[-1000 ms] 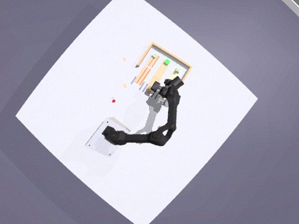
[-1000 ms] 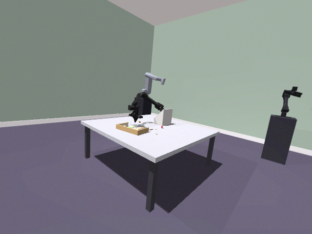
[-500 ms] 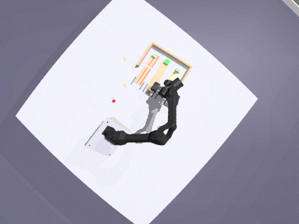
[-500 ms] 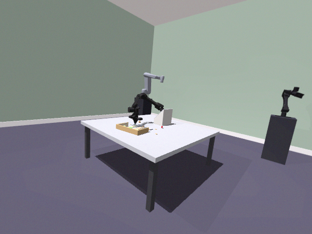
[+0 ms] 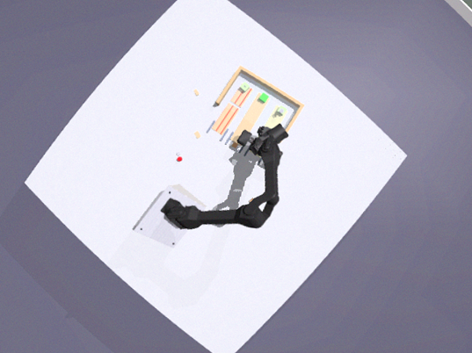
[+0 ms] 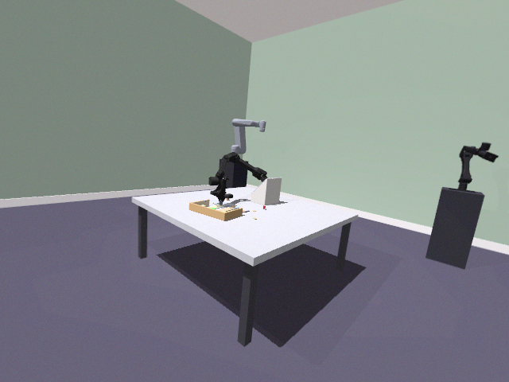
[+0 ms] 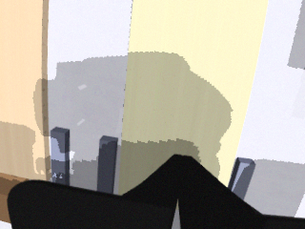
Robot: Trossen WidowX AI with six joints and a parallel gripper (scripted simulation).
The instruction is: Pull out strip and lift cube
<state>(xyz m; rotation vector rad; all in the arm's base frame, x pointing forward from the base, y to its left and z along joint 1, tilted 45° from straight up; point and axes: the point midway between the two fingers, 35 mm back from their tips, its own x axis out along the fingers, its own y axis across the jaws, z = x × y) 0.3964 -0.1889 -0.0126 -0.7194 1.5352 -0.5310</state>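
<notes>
My gripper tip is 9 cm short of the pale yellow strip and 1 cm to the right of it. Also, from my gripper tip: red dot 24 cm to the left, 24 cm behind; grey disc 18 cm ahead, 6 cm above, 2 cm to the left.
</notes>
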